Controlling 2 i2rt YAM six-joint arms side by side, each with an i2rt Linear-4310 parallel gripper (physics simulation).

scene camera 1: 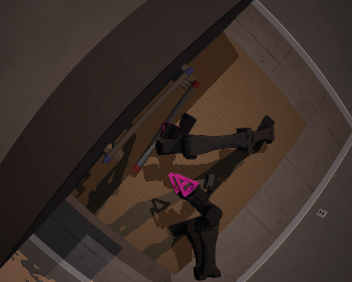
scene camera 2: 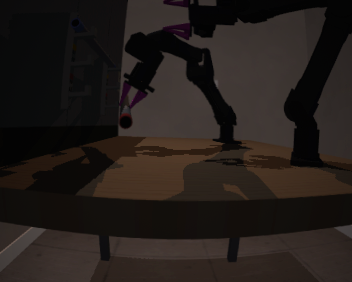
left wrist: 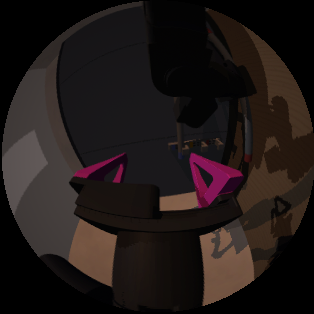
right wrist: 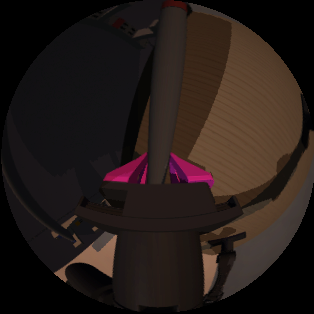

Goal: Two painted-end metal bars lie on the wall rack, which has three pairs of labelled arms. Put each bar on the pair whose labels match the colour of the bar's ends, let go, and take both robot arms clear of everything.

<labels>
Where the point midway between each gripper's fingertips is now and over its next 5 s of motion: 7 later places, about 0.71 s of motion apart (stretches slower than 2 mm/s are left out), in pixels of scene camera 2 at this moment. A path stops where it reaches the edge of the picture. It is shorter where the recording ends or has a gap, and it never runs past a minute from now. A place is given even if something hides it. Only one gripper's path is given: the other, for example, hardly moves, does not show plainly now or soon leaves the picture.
My right gripper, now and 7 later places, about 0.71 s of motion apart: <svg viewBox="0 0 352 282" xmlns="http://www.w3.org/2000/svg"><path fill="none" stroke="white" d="M123 108L120 109L116 113L114 128L117 133L134 119L150 87L149 88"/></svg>
</labels>
